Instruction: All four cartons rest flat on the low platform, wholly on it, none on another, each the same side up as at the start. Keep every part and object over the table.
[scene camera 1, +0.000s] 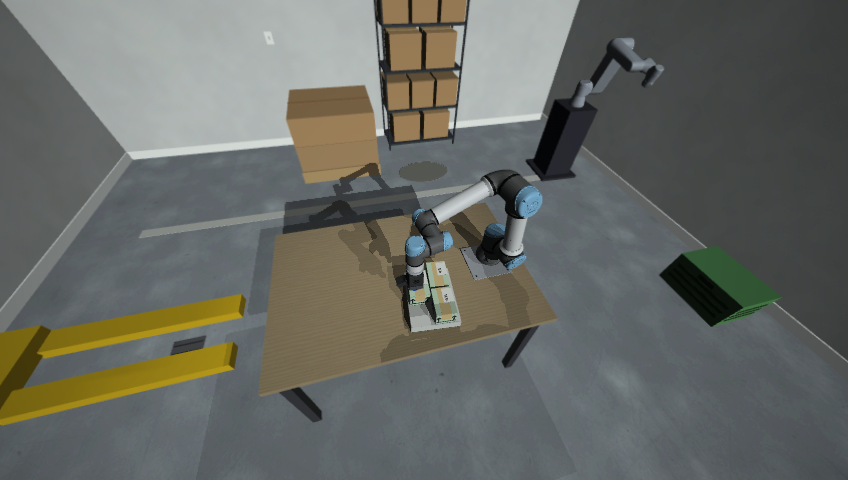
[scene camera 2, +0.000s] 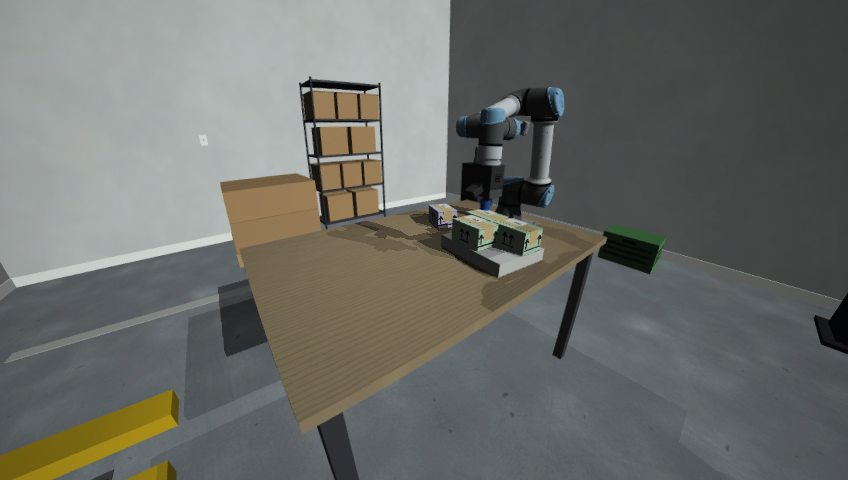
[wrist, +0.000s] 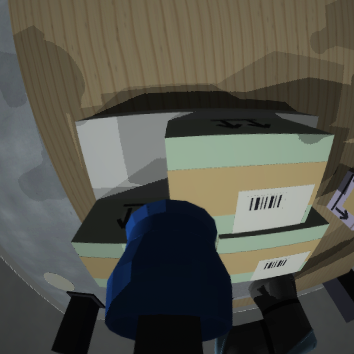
low grey platform: scene camera 1; scene camera 2; wrist 124, 153
same spot on low grey platform: (scene camera 1: 421, 317) = (scene camera 2: 500, 255)
